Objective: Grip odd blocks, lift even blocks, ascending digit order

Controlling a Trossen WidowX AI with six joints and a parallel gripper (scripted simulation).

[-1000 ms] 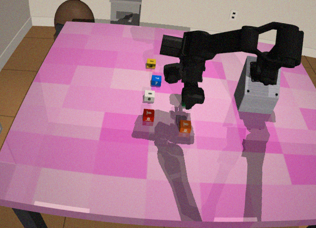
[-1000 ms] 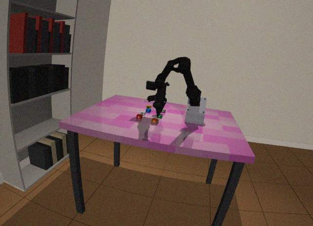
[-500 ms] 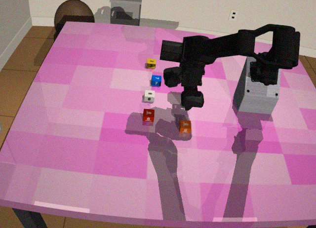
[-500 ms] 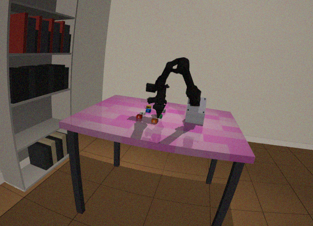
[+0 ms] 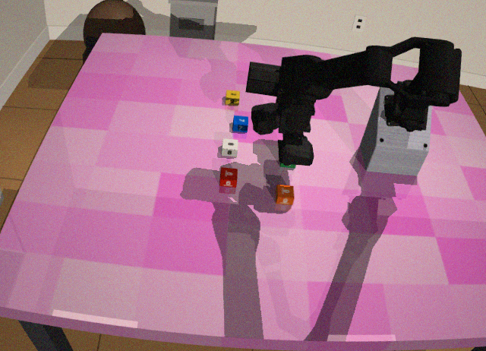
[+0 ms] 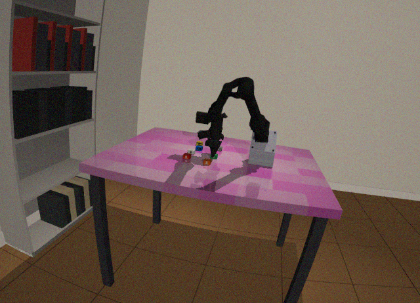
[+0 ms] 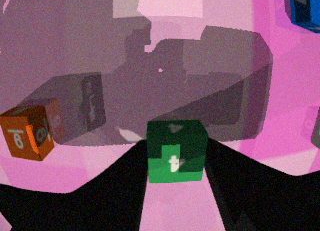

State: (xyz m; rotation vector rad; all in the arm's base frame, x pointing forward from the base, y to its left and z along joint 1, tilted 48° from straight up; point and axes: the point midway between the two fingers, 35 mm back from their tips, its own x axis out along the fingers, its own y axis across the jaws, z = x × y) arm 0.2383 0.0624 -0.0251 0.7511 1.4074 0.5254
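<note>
Right now the red block is 12 cm ahead of my gripper tip and 6 cm to the left of it. The rest, counted from my gripper tip: orange block: 2 cm ahead, 10 cm to the left; green block: right at my gripper tip; white block: 12 cm ahead, 3 cm to the right.
</note>
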